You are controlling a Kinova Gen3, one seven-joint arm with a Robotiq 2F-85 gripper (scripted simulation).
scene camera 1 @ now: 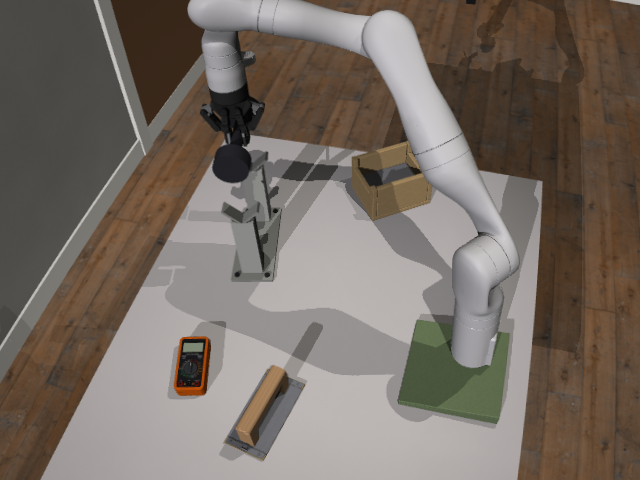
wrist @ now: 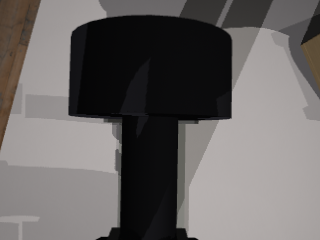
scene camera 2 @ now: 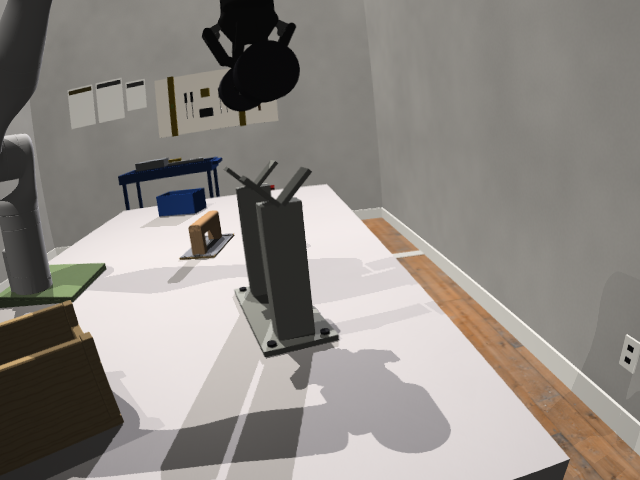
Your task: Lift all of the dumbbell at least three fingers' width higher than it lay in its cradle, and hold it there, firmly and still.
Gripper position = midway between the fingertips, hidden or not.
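Note:
There is a black dumbbell (scene camera 2: 267, 70) here; scene camera 1 has the black dumbbell (scene camera 1: 231, 164) too, and so does the wrist view, with the black dumbbell (wrist: 150, 71). I can see a wooden crate (scene camera 2: 62, 396), and scene camera 1 shows the wooden crate (scene camera 1: 395, 162) as well. I also see a grey cradle stand (scene camera 1: 256, 232). As for my gripper (scene camera 2: 253, 93), I can see it, and scene camera 1 also shows my gripper (scene camera 1: 238, 144).

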